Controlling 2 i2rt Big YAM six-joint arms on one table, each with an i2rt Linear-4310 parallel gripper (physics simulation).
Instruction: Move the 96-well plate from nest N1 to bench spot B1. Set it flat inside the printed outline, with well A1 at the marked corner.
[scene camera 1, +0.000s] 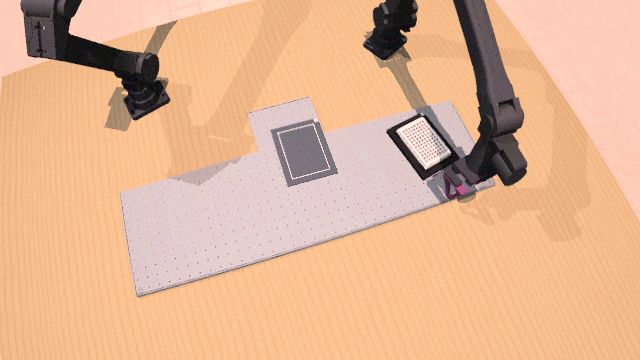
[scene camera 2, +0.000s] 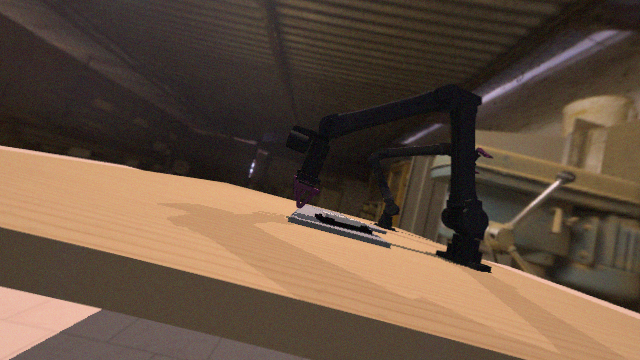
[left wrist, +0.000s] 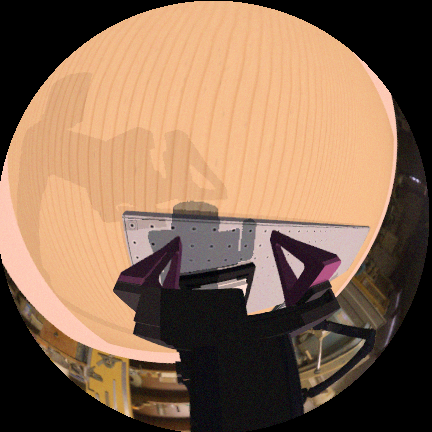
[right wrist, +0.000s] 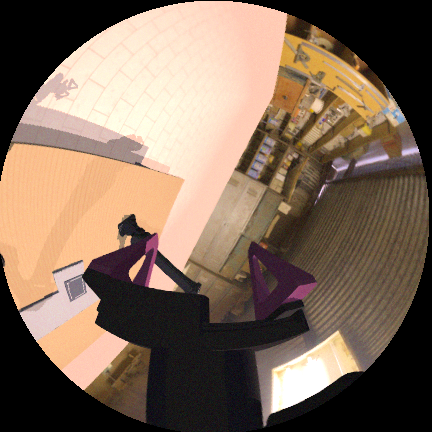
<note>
My left gripper (scene camera 1: 461, 190) is open, holding nothing. Also in view: a white well plate (scene camera 1: 420, 138). My right gripper (right wrist: 204, 242) is open, holding nothing.
My left gripper also shows in scene camera 2 (scene camera 2: 296, 203) and in the left wrist view (left wrist: 226, 238). The right wrist view misses the white well plate, which is hidden by my right gripper.
</note>
